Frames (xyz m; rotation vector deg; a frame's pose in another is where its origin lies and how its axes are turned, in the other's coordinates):
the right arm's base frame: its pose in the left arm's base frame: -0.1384 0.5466 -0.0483 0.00 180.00 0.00
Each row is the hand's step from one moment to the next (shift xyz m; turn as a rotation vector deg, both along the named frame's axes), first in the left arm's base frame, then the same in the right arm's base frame.
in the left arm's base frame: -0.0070 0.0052 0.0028 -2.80 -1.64 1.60
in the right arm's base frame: 0.0070 0.0052 -0.0028 2.80 -1.64 -1.60
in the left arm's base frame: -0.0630 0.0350 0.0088 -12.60 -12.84 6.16
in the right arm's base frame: 0.0630 0.0350 -0.0088 12.60 -12.84 -6.16
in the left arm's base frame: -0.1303 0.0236 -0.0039 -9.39 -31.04 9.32
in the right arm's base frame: 0.1303 0.0236 0.0039 9.39 -31.04 -9.32
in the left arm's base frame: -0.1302 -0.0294 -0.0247 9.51 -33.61 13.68
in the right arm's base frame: 0.1302 -0.0294 0.0247 -9.51 -33.61 -13.68
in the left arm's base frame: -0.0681 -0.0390 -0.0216 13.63 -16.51 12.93
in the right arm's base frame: 0.0681 -0.0390 0.0216 -13.63 -16.51 -12.93
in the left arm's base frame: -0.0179 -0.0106 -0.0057 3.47 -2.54 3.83
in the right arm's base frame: 0.0179 -0.0106 0.0057 -3.47 -2.54 -3.83
